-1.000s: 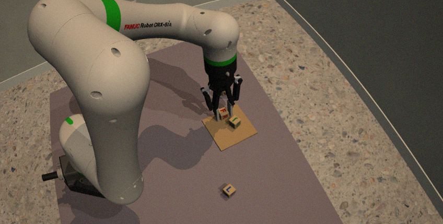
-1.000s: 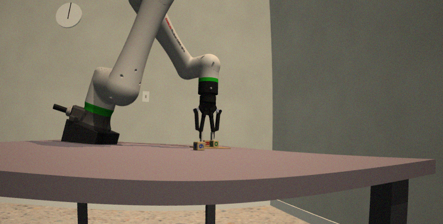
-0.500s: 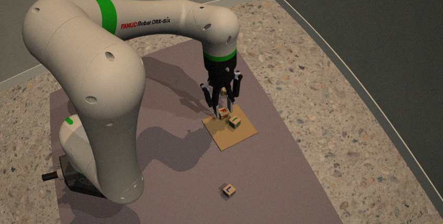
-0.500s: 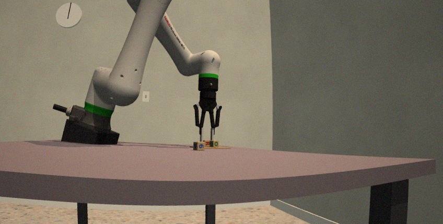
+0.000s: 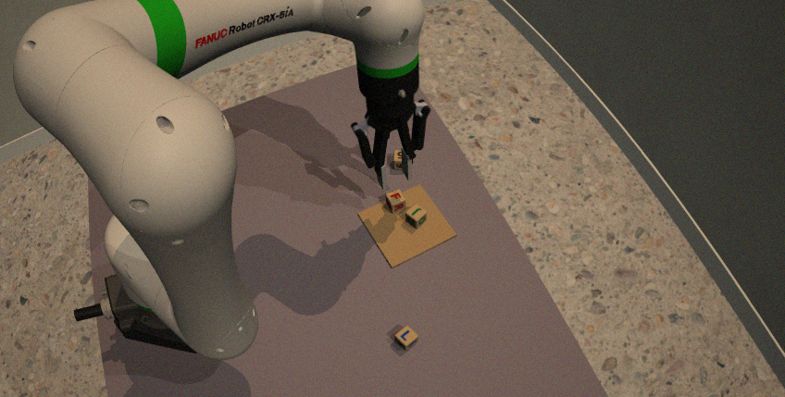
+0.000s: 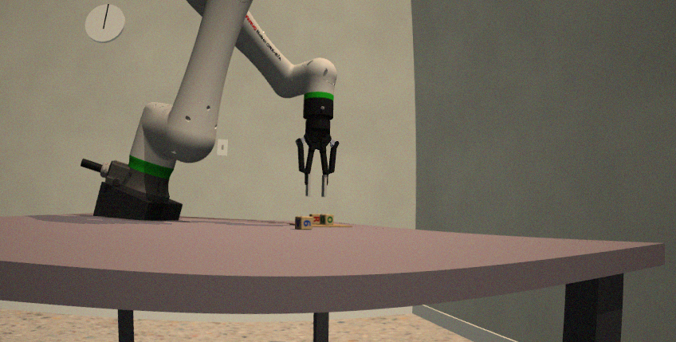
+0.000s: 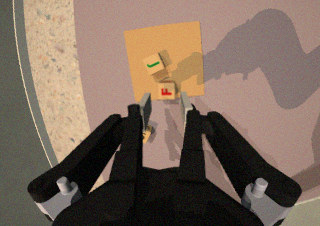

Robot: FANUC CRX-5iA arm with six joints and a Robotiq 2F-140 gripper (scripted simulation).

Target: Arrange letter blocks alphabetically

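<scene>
My hand is 2 cm short of the green-lettered block, 5 cm to the left of it and 10 cm above it. Round my hand: tan mat: 5 cm to the right, 12 cm below; then block marked 9: 6 cm ahead, 9 cm to the left, 10 cm below; then red-lettered block: 10 cm below.
</scene>
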